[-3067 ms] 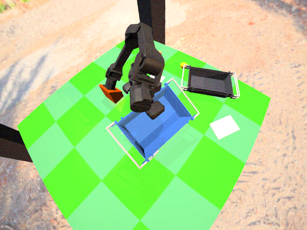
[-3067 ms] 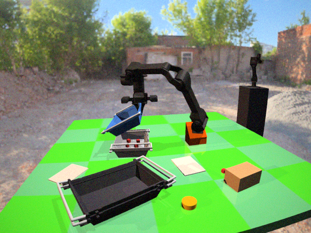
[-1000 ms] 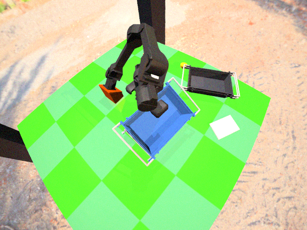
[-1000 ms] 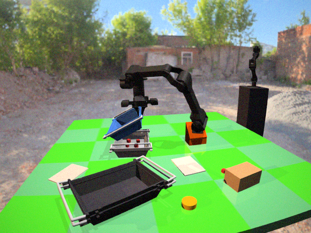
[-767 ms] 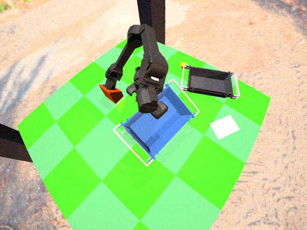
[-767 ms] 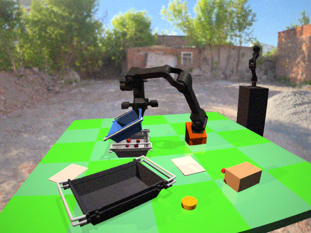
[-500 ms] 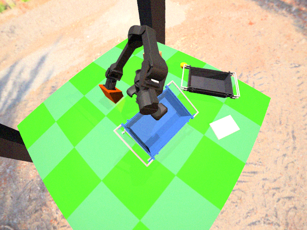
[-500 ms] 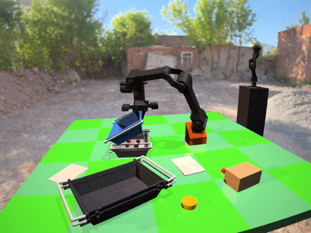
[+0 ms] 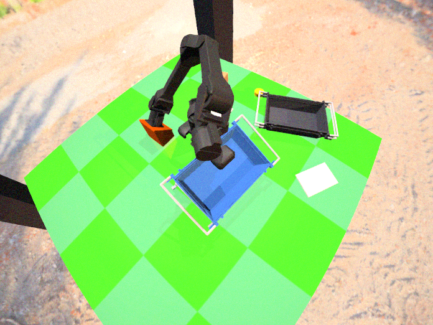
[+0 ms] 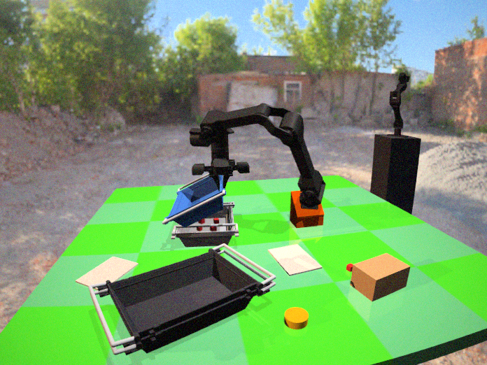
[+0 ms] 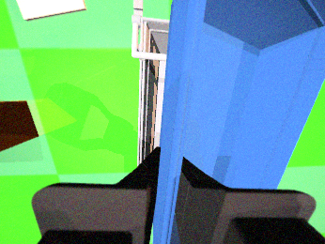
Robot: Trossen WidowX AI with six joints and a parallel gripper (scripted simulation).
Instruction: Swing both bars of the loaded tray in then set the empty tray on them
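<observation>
My gripper tip is 8 cm short of the blue tray. Also, from my gripper tip: cardboard box: 38 cm behind, 40 cm to the left, 11 cm below; yellow disc: 15 cm behind, 49 cm to the left, 13 cm below.
</observation>
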